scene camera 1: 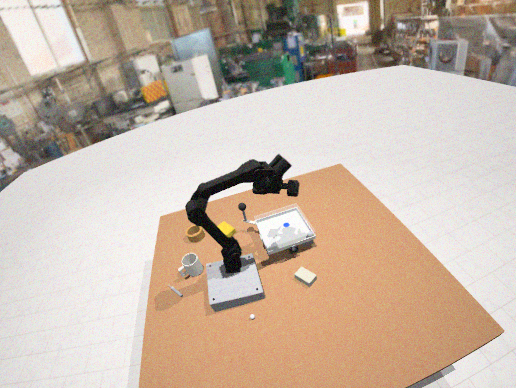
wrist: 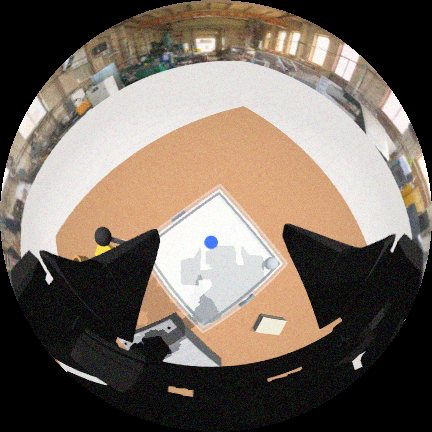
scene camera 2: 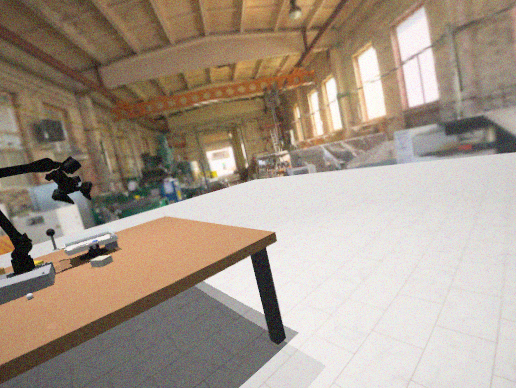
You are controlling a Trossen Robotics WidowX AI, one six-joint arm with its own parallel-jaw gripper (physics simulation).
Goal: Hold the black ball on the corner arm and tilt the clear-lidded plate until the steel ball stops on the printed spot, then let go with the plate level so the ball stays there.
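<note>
The clear-lidded plate (scene camera 1: 302, 219) (scene camera 2: 75, 246) (wrist: 187, 242) stands on a dark support; a slight tilt is hard to judge. Its printed blue spot (scene camera 1: 286, 225) (scene camera 2: 95, 242) (wrist: 211, 242) is near the middle. The steel ball (wrist: 271, 263) lies in the plate's right corner in the wrist view, away from the spot. The black ball (scene camera 1: 242, 206) (scene camera 2: 50, 232) (wrist: 103, 236) sits on a thin stem on the arm at the plate's corner. My gripper (scene camera 1: 280, 189) (scene camera 2: 77, 195) (wrist: 222, 233) is open and empty, high above the plate and apart from the black ball.
A yellow block (scene camera 1: 226, 229) and a brown bowl (scene camera 1: 194, 234) are left of the plate. A mug (scene camera 1: 191, 264) and white stick (scene camera 1: 175, 291) are left of my base (scene camera 1: 235, 290). A cream block (scene camera 1: 305, 276) (scene camera 2: 101, 261) (wrist: 270, 325) and small white ball (scene camera 1: 252, 316) (scene camera 2: 30, 296) also lie on the table.
</note>
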